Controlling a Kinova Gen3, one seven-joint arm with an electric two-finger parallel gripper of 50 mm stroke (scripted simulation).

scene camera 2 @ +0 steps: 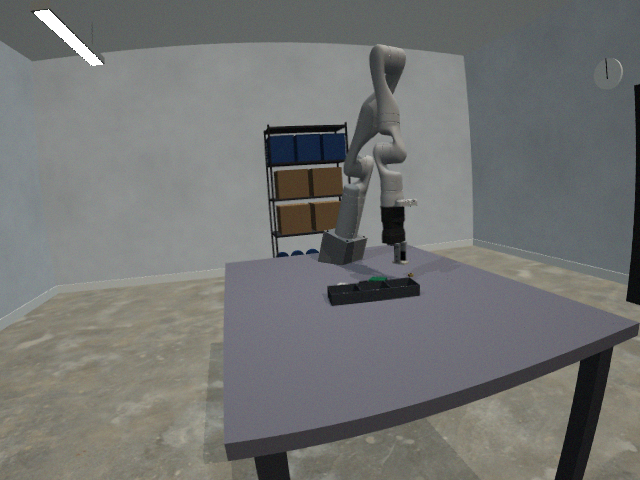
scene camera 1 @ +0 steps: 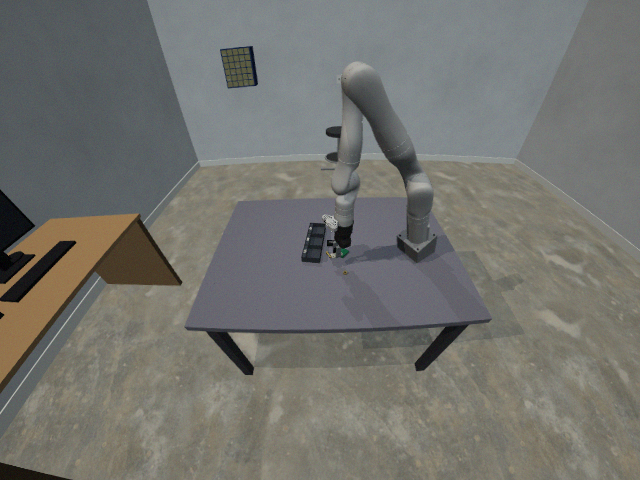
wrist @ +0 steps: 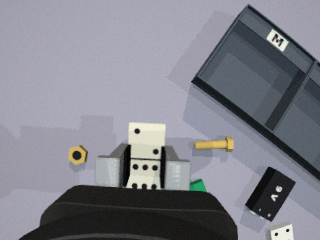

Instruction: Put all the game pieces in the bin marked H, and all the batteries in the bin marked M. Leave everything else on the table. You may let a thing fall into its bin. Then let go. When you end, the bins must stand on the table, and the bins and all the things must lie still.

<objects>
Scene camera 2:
my gripper: 400,262
dark divided bin: 344,294
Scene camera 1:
dark divided bin: 312,250
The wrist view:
my gripper: 145,159
dark divided bin: 246,68
black 9-volt battery: 274,187
</objects>
